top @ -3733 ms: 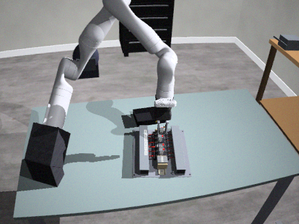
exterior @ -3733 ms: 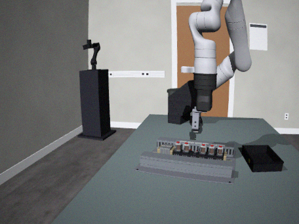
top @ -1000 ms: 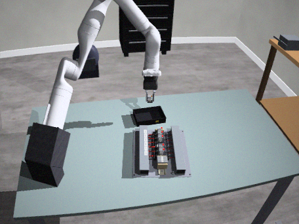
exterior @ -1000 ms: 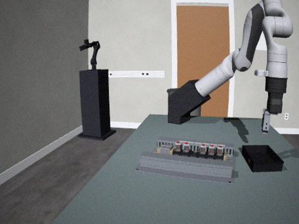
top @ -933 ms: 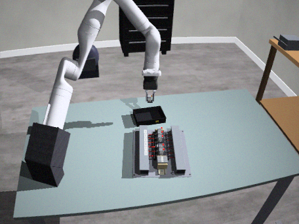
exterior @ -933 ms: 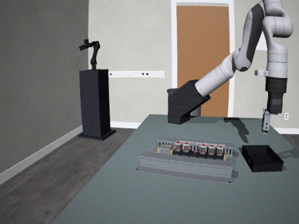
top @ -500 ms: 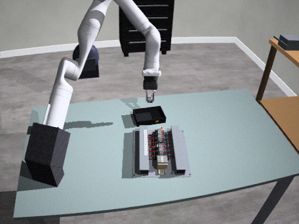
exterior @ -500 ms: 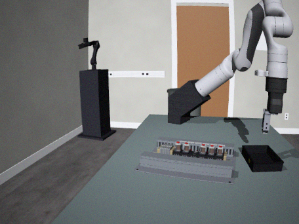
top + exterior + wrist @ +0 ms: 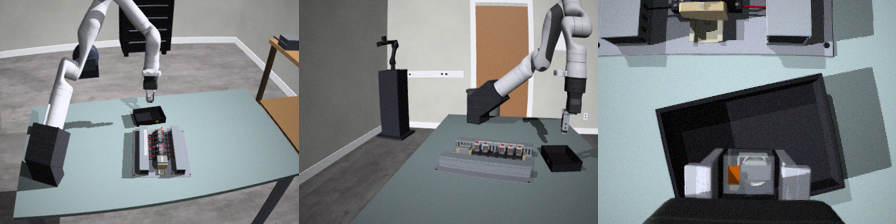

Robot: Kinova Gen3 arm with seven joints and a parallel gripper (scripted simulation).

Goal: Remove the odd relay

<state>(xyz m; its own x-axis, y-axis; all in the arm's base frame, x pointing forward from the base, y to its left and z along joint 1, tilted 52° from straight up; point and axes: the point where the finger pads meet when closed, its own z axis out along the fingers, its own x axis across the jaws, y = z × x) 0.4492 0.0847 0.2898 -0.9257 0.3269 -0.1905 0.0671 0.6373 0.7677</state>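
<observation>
My gripper is now 130 mm above the black parts tray. From my hand the other things lie so: relay (10 mm below).
</observation>
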